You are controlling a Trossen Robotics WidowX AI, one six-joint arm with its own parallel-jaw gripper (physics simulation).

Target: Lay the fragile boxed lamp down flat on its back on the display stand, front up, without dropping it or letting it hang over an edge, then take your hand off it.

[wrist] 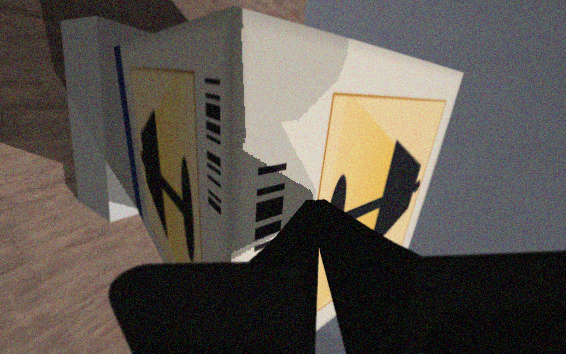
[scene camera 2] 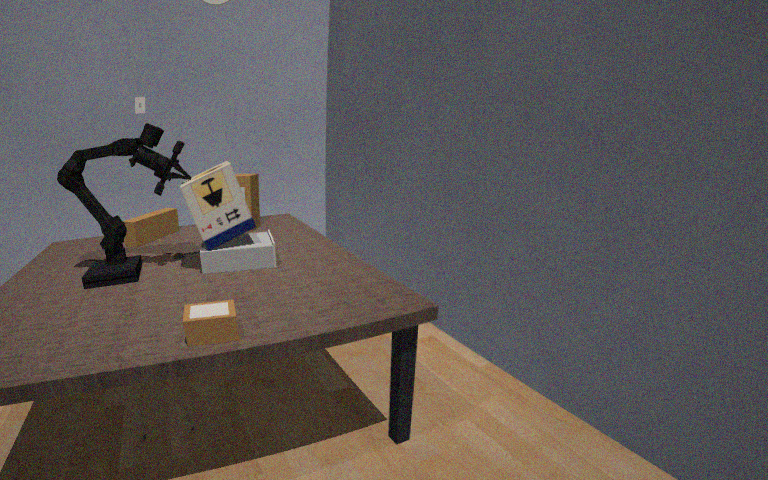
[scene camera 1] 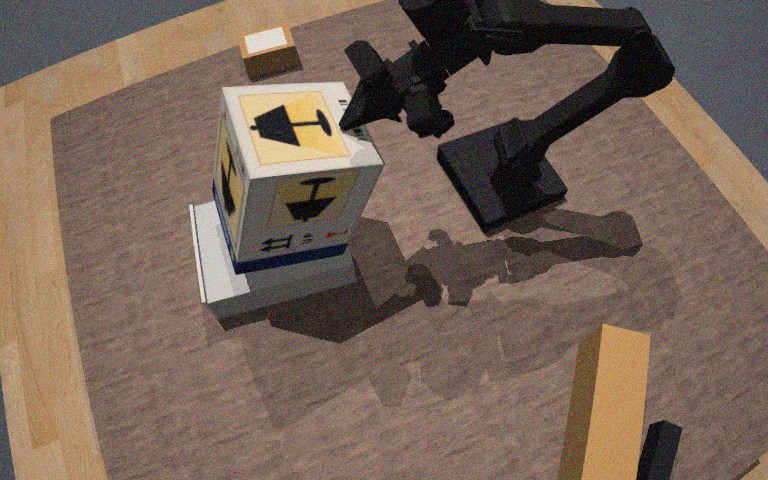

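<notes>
The white boxed lamp, with yellow lamp pictures and a blue bottom band, stands tilted on the display stand. In scene camera 2 it leans left, toward the arm, with its lower left edge low near the stand's robot-side edge and its lower right edge raised. The stand is a low white block with a thin lip along its far side. My gripper is shut and empty. Its tips are at the box's upper robot-side edge; exact contact is unclear.
A small cardboard box with a white top lies near the table edge. The arm's black base stands beside the stand. A tall tan block is at lower right in scene camera 1, beside a black block.
</notes>
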